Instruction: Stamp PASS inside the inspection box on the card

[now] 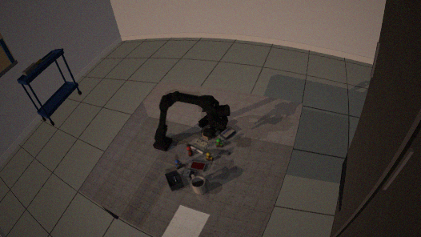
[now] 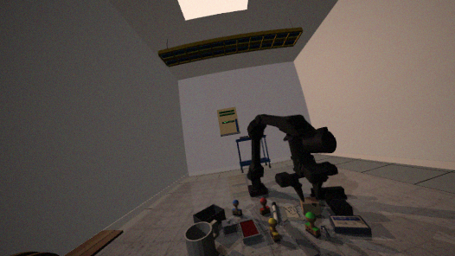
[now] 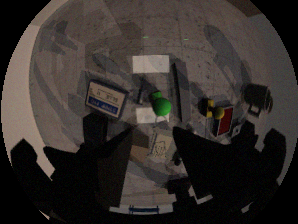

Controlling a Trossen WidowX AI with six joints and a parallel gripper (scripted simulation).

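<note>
The green-knobbed stamp is 20 mm ahead of my gripper tip, 10 mm to the right of it and 80 mm below it. The rest, counted from my gripper tip: yellow-knobbed stamp 10 mm ahead, 130 mm to the right, 80 mm below; pale card 100 mm behind, 40 mm to the right, 100 mm below; cardboard box 90 mm behind, 30 mm to the left, 80 mm below.
</note>
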